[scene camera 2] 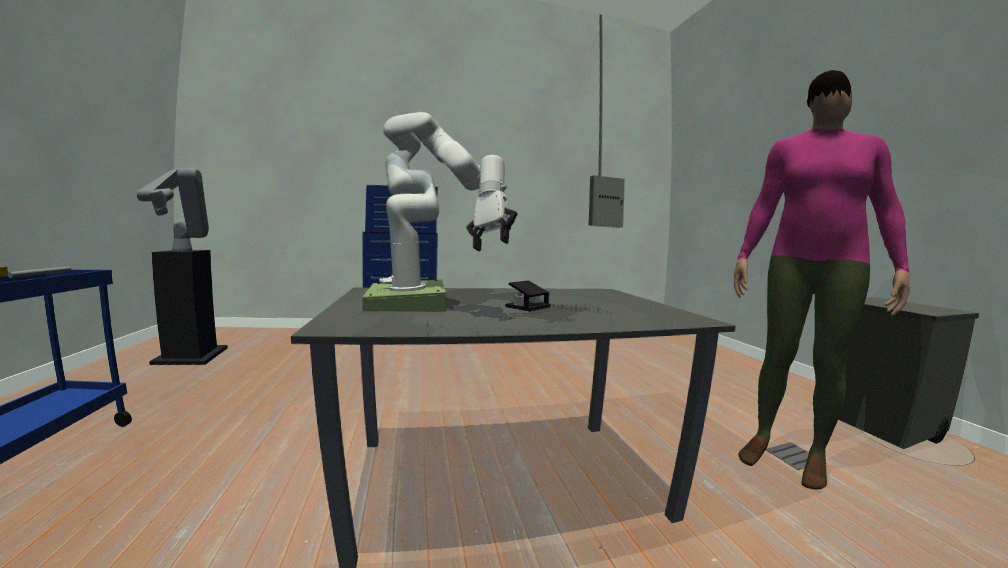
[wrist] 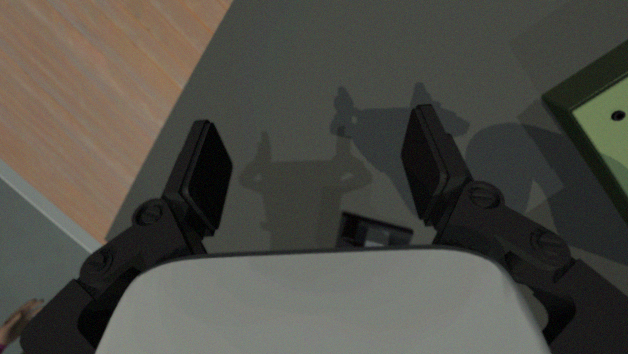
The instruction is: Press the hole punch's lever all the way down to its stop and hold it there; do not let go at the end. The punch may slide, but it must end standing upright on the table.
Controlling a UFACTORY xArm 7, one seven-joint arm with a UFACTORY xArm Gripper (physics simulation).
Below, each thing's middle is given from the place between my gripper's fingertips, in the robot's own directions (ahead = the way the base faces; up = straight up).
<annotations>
Now: hand 190 mm to the right of the black hole punch (scene camera 2: 526, 303), 190 mm short of it and 170 mm above it.
</annotations>
